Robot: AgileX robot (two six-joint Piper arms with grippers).
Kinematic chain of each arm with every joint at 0, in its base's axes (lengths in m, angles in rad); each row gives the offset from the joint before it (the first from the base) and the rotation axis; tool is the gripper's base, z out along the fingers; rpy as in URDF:
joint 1: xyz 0 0 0.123 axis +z
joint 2: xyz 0 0 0 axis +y
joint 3: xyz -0.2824 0 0.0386 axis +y
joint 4: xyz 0.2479 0 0.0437 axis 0.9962 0 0.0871
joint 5: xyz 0 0 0 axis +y
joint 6: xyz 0.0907 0 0.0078 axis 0.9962 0 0.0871
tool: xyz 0 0 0 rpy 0 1.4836 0
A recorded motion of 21 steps. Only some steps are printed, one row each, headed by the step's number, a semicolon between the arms.
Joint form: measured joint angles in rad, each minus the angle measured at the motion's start. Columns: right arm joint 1, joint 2, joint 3, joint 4, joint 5, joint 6; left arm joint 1, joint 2, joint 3, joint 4, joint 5, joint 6.
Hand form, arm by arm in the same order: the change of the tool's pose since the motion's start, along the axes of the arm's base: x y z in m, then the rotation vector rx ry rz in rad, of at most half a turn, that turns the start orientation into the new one. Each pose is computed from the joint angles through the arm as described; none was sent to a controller.
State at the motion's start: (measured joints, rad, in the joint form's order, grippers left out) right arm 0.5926 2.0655 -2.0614 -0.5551 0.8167 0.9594; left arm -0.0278 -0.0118 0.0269 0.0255 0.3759 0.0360
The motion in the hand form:
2: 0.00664 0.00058 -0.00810 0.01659 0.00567 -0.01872; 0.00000 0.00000 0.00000 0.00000 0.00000 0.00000
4: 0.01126 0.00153 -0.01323 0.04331 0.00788 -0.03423; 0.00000 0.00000 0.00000 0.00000 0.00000 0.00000
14: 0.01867 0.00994 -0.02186 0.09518 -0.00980 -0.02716; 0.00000 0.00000 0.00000 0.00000 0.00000 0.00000
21: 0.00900 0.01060 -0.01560 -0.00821 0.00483 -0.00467; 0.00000 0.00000 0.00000 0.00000 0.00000 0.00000
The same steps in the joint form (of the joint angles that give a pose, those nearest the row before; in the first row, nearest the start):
2: -0.0067 0.0249 -0.0106 -0.0041 -0.0090 0.0292; 0.0000 0.0000 0.0000 0.0000 0.0000 0.0000
4: -0.0113 0.0424 -0.0197 -0.0027 -0.0205 0.0598; 0.0000 0.0000 0.0000 0.0000 0.0000 0.0000
14: -0.0093 0.0780 -0.0389 -0.0002 -0.0732 0.1022; 0.0000 0.0000 0.0000 0.0000 0.0000 0.0000
21: 0.0100 0.0587 -0.0389 -0.0221 -0.0018 0.0248; 0.0000 0.0000 0.0000 0.0000 0.0000 0.0000

